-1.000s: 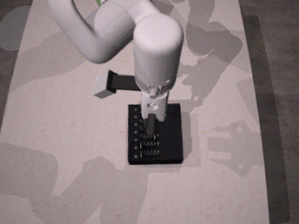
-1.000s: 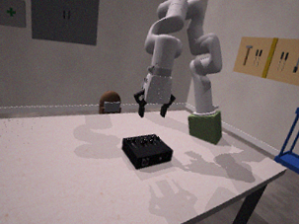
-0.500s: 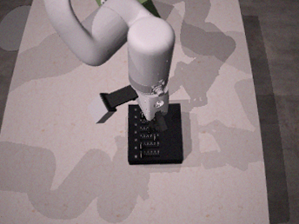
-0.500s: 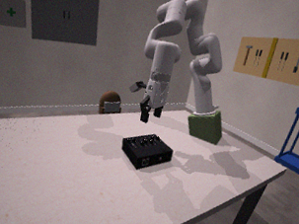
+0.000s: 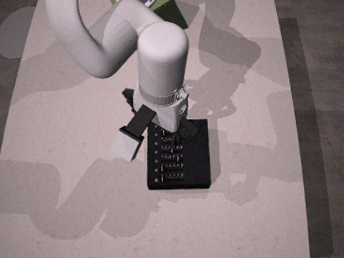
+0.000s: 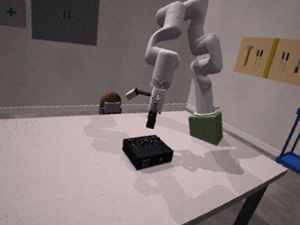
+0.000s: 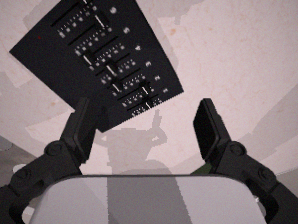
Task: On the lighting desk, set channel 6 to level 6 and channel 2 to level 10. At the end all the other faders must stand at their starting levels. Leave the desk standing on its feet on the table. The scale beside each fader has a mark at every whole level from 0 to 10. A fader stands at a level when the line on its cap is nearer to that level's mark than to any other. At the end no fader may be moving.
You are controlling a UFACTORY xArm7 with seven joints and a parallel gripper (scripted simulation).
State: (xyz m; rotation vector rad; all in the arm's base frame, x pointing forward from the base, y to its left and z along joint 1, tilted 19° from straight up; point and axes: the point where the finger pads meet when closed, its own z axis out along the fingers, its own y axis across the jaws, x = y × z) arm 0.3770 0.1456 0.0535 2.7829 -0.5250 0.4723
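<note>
My hand is 8 cm above the channel 2 fader cap, 2 cm past it and 1 cm to the right of it. Also, from my hand: channel 1 fader cap 8 cm below, 4 cm behind, 1 cm to the left; then channel 3 fader cap 8 cm below, 4 cm to the left; then channel 4 fader cap 8 cm below, 3 cm to the left, 2 cm ahead.
</note>
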